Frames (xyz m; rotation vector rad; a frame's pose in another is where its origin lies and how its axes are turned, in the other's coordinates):
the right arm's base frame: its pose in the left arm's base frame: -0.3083 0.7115 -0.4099 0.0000 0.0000 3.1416
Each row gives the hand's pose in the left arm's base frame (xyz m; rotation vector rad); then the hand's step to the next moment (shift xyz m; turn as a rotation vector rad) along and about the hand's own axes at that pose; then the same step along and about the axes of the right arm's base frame.
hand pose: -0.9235 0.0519 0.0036 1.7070 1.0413 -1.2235
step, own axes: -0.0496 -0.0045 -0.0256 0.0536 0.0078 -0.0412
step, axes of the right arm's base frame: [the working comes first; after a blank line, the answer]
step, axes of the left arm's base frame: -0.0058 0.0163 0.0533 0.0315 0.0443 -0.0409

0.0058 -0.0163 0.0533 -0.0315 -0.0443 -0.0409
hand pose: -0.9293 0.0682 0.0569 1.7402 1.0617 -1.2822
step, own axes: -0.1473 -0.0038 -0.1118 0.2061 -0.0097 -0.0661
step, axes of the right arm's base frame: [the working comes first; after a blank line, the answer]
step, axes of the left arm's base frame: 0.0139 0.0721 0.1698 0.0504 0.1039 -0.1833

-0.0139 -0.0721 0.1698 -0.0504 -0.1039 -0.1833
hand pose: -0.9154 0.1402 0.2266 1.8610 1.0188 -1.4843
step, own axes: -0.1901 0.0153 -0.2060 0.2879 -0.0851 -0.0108
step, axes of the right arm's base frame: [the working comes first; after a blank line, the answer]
step, axes of the left arm's base frame: 0.1073 0.1127 0.2337 -0.0339 0.1208 -0.2730

-0.1073 -0.1127 0.2337 0.0339 -0.1208 -0.2730
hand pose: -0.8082 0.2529 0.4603 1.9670 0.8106 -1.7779
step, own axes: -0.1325 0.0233 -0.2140 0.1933 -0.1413 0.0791
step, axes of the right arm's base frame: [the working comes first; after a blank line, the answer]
step, axes of the left arm's base frame: 0.1750 0.0920 0.1575 -0.1428 0.0923 -0.1862

-0.1750 -0.0920 0.1575 0.1428 -0.0923 -0.1862
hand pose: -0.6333 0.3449 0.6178 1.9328 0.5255 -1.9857
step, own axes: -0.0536 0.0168 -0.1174 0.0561 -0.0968 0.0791
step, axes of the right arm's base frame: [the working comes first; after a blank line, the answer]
step, axes of the left arm's base frame: 0.1132 0.0392 0.0509 -0.1172 0.0495 -0.0509

-0.1132 -0.0392 0.0509 0.1172 -0.0495 -0.0509
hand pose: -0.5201 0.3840 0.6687 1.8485 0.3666 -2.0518
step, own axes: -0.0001 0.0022 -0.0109 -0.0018 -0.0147 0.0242
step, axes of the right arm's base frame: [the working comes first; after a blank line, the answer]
step, axes of the left arm's base frame: 0.0108 0.0026 -0.0010 -0.0279 0.0033 0.0039

-0.0108 -0.0026 -0.0010 0.0279 -0.0033 0.0039
